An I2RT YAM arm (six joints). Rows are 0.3 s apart.
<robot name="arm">
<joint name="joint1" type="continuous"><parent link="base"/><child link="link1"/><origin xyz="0 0 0.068"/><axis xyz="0 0 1"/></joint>
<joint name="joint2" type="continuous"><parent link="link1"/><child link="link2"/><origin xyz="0.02 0.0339 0.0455" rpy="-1.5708 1.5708 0"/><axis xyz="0 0 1"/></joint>
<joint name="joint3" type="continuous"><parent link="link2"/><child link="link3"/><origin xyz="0 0.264 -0.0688" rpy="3.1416 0 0"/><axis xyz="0 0 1"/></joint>
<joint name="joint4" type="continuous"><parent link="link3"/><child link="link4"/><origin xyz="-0.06 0.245 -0.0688" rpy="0 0 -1.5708"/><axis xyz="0 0 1"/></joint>
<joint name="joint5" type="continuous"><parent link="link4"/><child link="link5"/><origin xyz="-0.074 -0.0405 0.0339" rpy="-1.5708 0 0"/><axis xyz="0 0 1"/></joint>
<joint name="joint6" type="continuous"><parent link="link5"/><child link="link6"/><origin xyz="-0.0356 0 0.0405" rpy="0 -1.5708 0"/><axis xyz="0 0 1"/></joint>
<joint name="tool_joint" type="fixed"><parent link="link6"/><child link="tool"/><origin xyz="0 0 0"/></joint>
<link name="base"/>
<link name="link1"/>
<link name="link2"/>
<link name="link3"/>
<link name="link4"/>
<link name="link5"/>
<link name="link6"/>
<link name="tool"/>
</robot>
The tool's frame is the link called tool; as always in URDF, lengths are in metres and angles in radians. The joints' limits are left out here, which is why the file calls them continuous.
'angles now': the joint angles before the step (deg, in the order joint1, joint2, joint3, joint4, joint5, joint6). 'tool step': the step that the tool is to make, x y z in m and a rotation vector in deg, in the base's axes. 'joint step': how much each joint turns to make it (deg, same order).
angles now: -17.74 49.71 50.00 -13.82 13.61 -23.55
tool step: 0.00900 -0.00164 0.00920 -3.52 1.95 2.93
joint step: 0.00 2.54 2.88 -0.12 -1.93 -4.63
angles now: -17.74 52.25 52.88 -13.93 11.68 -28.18
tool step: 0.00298 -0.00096 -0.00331 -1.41 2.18 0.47
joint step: 0.00 0.79 0.02 -0.46 0.03 -2.10
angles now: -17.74 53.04 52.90 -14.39 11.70 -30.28
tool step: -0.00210 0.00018 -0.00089 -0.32 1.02 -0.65
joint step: 0.00 -0.33 0.01 -1.12 0.79 -0.44
